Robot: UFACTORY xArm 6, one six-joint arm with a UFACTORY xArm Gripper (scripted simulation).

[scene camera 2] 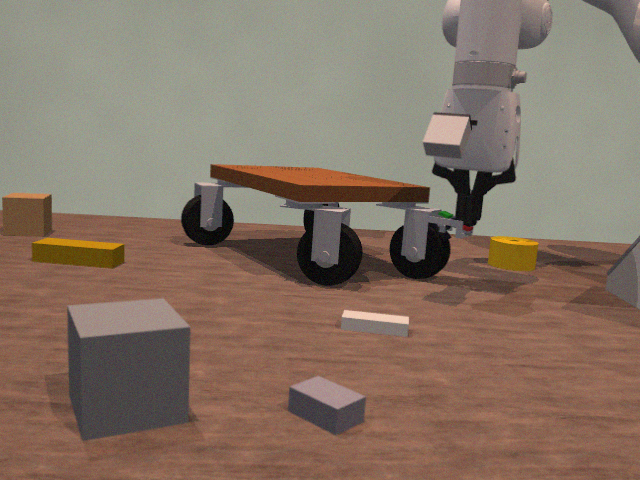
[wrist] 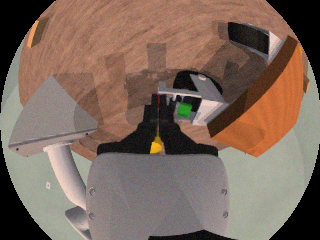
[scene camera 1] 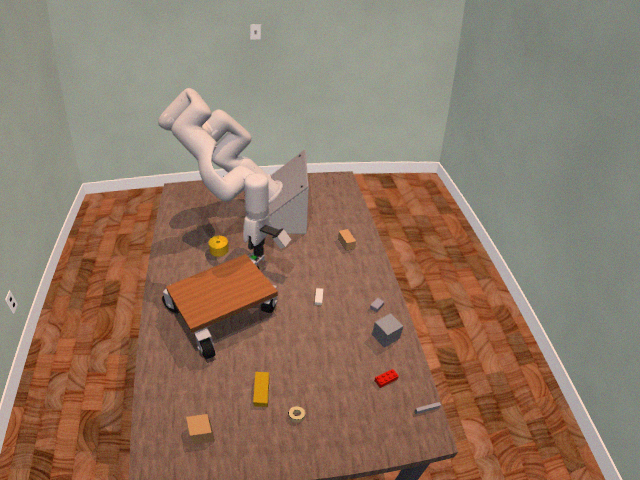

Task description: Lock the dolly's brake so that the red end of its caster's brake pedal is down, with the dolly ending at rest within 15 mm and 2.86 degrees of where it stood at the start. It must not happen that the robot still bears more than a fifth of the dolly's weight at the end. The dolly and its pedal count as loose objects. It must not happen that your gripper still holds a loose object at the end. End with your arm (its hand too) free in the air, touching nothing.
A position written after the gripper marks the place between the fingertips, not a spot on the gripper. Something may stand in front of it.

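Gripper (scene camera 2: 467, 225), (wrist: 158, 103), (scene camera 1: 258, 254). White bar (scene camera 2: 358, 321); in the wrist view it is out of frame. Yellow cylinder (scene camera 2: 505, 253).
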